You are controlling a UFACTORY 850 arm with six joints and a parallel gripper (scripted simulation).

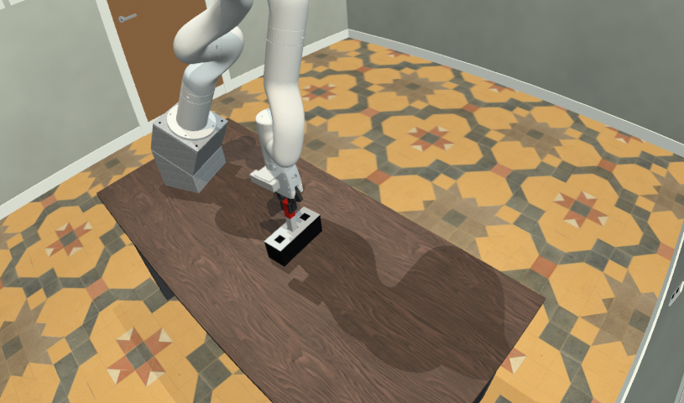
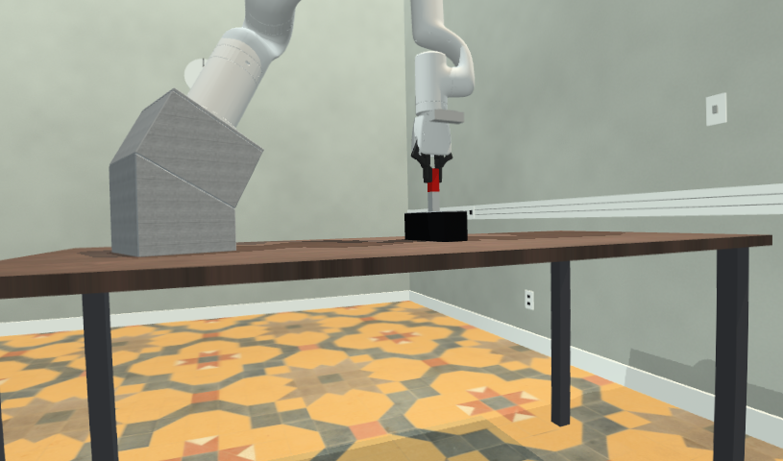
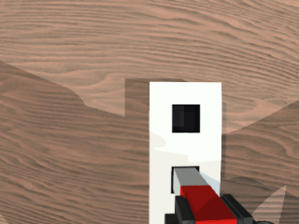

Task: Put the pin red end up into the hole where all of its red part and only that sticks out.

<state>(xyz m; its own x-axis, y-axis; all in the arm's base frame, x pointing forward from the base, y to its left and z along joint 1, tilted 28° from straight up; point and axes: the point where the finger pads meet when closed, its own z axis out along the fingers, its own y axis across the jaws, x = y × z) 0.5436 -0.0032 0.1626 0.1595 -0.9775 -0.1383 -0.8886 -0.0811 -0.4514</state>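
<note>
Right now my hand is 1 cm above the pin. Also, from my hand: black block 13 cm below.
</note>
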